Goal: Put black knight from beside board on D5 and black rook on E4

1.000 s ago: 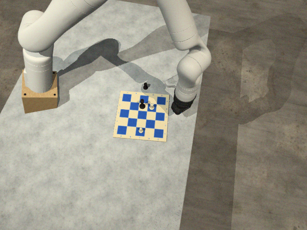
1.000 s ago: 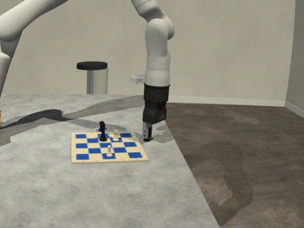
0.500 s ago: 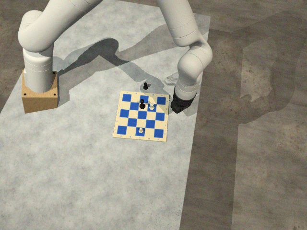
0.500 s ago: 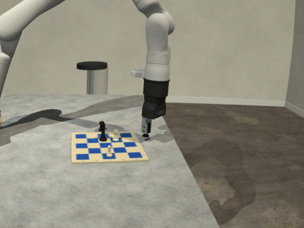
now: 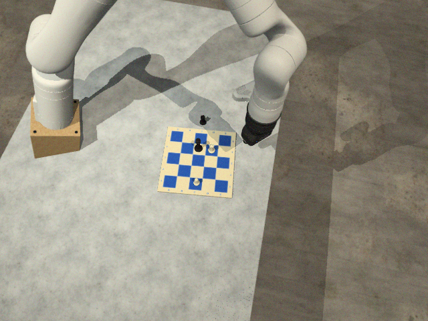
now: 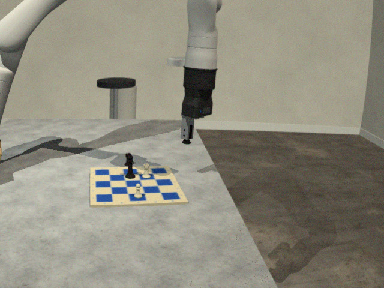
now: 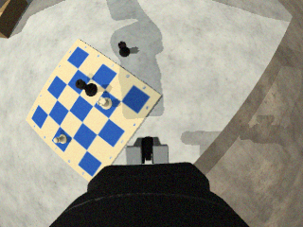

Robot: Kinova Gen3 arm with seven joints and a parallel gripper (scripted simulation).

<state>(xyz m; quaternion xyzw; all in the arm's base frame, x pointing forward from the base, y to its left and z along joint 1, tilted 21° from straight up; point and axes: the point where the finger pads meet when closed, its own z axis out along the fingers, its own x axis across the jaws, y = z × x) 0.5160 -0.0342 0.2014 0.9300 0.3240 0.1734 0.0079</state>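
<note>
The white rook is 100 mm below my hand and 100 mm behind it. Also, from my hand: white pawn (130 mm behind, 110 mm to the right, 100 mm below); then cream chessboard (140 mm behind, 120 mm below, 40 mm to the right); then black rook (140 mm behind, 110 mm below, 100 mm to the left).
</note>
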